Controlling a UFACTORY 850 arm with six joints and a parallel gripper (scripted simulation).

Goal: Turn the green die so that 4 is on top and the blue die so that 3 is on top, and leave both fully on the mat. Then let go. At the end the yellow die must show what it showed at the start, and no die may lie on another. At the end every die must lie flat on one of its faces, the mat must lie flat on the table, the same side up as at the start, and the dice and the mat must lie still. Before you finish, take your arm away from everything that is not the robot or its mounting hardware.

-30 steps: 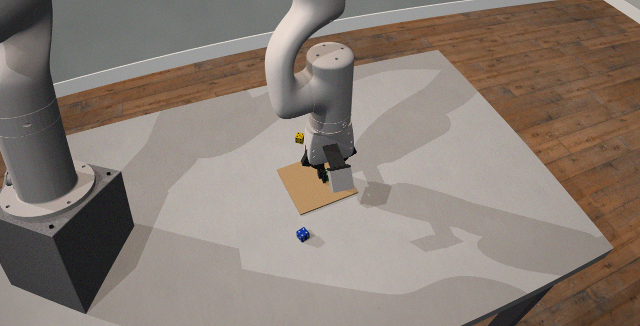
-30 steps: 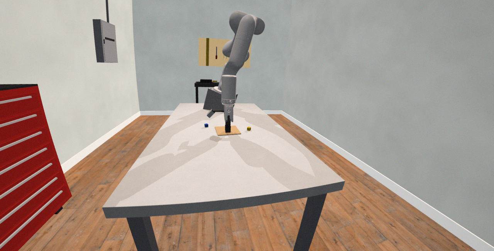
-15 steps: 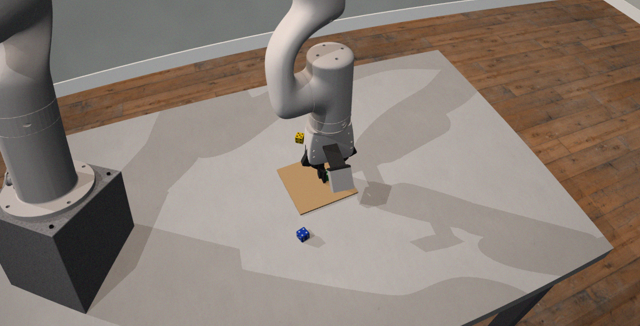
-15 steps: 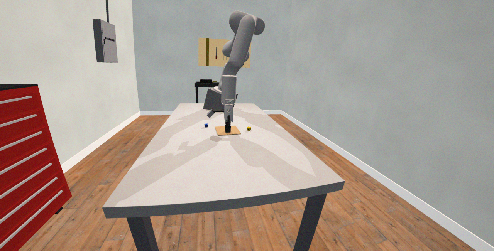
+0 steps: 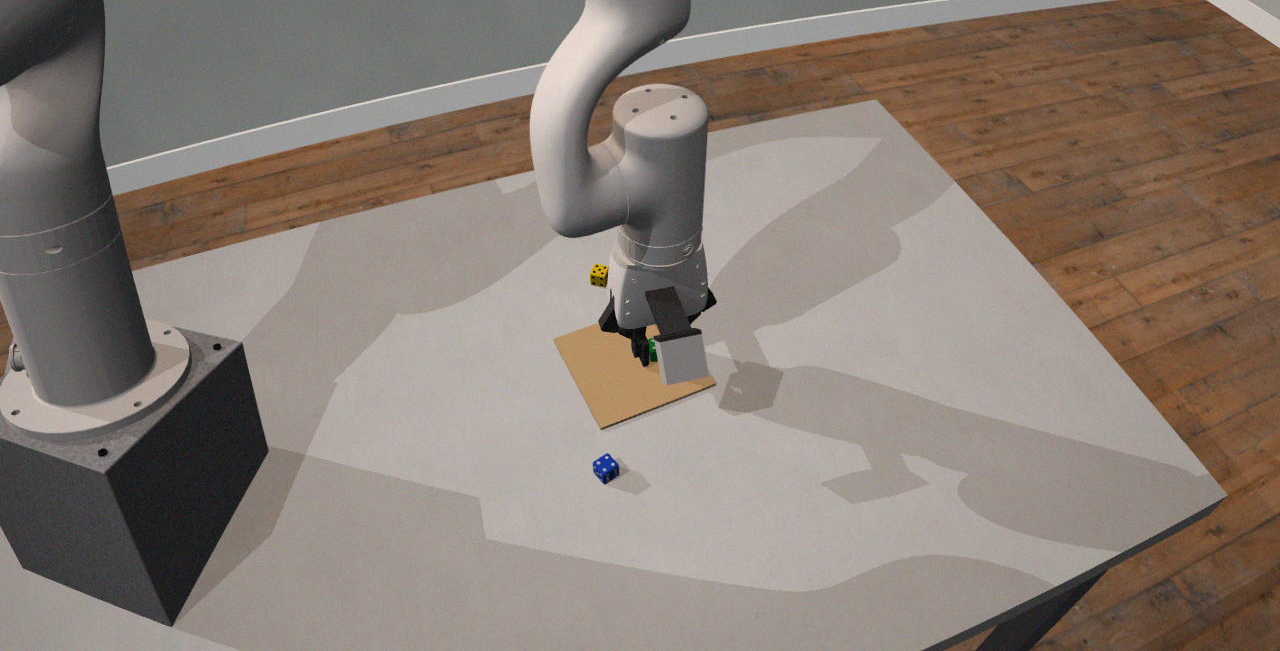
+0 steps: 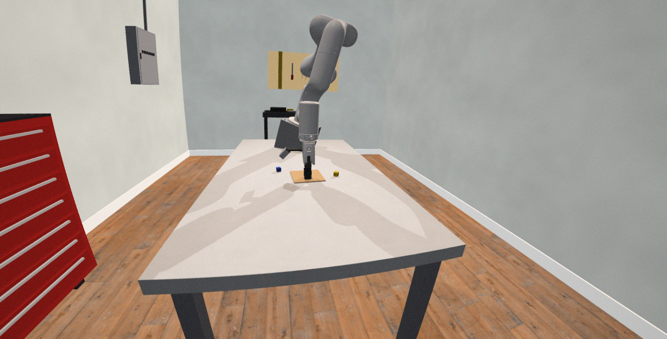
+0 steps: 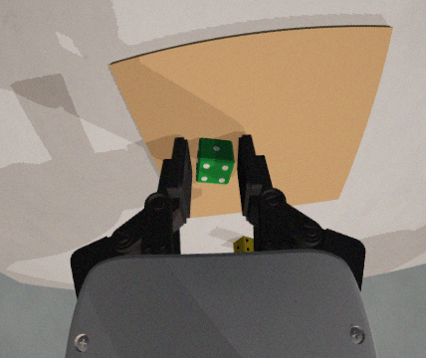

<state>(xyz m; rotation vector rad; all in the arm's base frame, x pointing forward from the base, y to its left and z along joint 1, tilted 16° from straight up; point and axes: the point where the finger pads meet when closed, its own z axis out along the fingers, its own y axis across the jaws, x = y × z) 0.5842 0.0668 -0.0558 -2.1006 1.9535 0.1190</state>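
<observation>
Now: hand 10 mm above the green die. Also, from my hand: blue die: 140 mm to the right, 90 mm behind, 20 mm below; tan mat: 30 mm behind, 20 mm below; yellow die: 130 mm to the left, 40 mm behind, 20 mm below.
</observation>
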